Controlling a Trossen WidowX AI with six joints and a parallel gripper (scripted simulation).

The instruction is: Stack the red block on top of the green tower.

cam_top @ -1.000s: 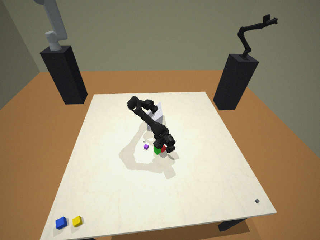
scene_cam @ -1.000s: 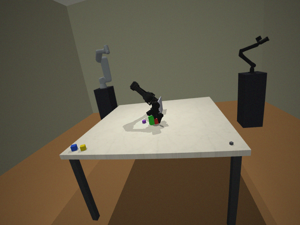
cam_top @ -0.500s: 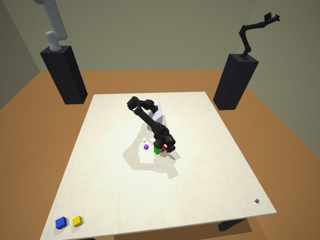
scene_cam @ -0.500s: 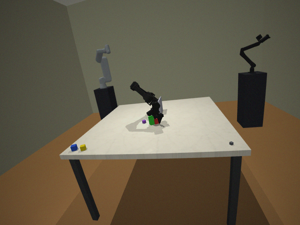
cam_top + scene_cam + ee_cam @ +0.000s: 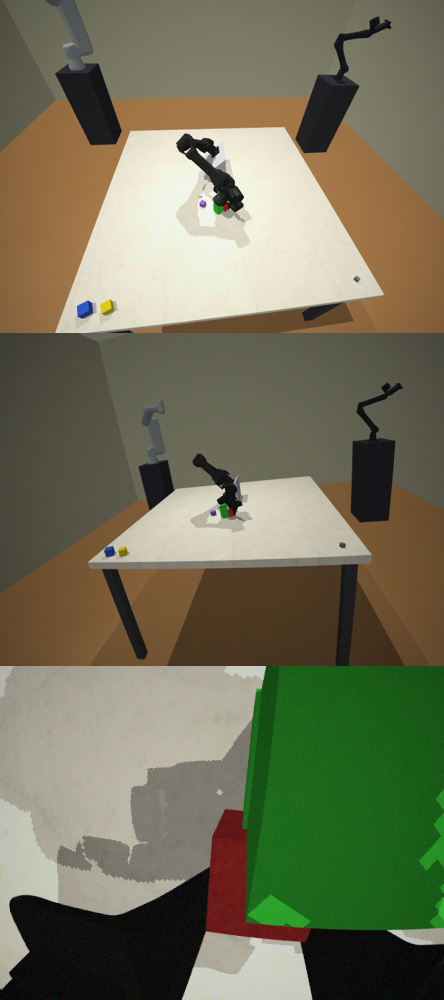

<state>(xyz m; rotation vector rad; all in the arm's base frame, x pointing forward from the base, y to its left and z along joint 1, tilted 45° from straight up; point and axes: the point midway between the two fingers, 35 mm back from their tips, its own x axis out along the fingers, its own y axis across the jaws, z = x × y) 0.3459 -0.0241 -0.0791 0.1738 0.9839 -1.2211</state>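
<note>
My gripper tip is 20 mm past the purple cube, 130 mm to the left of it and 10 mm below it. Round my gripper tip: white cube: 80 mm behind, 150 mm to the right; yellow block: 440 mm ahead, 520 mm to the right, 10 mm above; red block: 10 mm ahead, 10 mm to the right, 10 mm above.
</note>
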